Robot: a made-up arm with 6 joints. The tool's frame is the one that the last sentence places.
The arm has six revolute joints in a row. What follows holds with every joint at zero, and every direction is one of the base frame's.
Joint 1 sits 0.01 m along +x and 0.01 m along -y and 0.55 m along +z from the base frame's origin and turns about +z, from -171.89 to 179.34 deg.
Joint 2 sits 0.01 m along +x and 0.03 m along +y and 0.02 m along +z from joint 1 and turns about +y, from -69.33 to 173.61 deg.
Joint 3 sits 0.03 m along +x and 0.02 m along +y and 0.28 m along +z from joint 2 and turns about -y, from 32.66 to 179.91 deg.
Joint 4 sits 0.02 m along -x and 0.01 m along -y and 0.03 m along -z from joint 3 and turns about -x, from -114.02 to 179.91 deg.
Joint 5 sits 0.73 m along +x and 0.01 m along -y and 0.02 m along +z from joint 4 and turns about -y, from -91.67 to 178.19 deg.
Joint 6 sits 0.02 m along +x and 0.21 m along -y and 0.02 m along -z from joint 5 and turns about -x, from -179.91 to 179.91 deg.
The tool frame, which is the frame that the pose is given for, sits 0.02 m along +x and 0.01 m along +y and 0.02 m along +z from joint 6; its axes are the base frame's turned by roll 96.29, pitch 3.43 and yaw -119.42 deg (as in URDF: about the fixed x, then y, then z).
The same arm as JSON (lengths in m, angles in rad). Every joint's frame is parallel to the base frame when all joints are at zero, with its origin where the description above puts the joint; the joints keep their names.
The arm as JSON. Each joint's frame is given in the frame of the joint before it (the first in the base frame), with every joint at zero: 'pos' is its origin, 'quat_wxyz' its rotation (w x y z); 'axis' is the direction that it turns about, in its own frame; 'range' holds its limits. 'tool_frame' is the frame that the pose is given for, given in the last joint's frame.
{"length_unit": "m", "angle_unit": "rad", "joints": [{"joint": "joint 1", "pos": [0.01, -0.01, 0.55], "quat_wxyz": [1.0, 0.0, 0.0, 0.0], "axis": [0.0, 0.0, 1.0], "range": [-3.0, 3.1301]}, {"joint": "joint 2", "pos": [0.01, 0.03, 0.02], "quat_wxyz": [1.0, 0.0, 0.0, 0.0], "axis": [0.0, 1.0, 0.0], "range": [-1.21, 3.0301]}, {"joint": "joint 3", "pos": [0.03, 0.02, 0.28], "quat_wxyz": [1.0, 0.0, 0.0, 0.0], "axis": [0.0, -1.0, 0.0], "range": [0.57, 3.14]}, {"joint": "joint 4", "pos": [-0.02, -0.01, -0.03], "quat_wxyz": [1.0, 0.0, 0.0, 0.0], "axis": [-1.0, 0.0, 0.0], "range": [-1.99, 3.14]}, {"joint": "joint 5", "pos": [0.73, -0.01, 0.02], "quat_wxyz": [1.0, 0.0, 0.0, 0.0], "axis": [0.0, -1.0, 0.0], "range": [-1.5999, 3.11]}, {"joint": "joint 6", "pos": [0.02, -0.21, -0.02], "quat_wxyz": [1.0, 0.0, 0.0, 0.0], "axis": [-1.0, 0.0, 0.0], "range": [-3.14, 3.14]}], "tool_frame": {"pos": [0.02, 0.01, 0.02], "quat_wxyz": [0.317145, 0.392753, -0.632793, -0.587143]}}
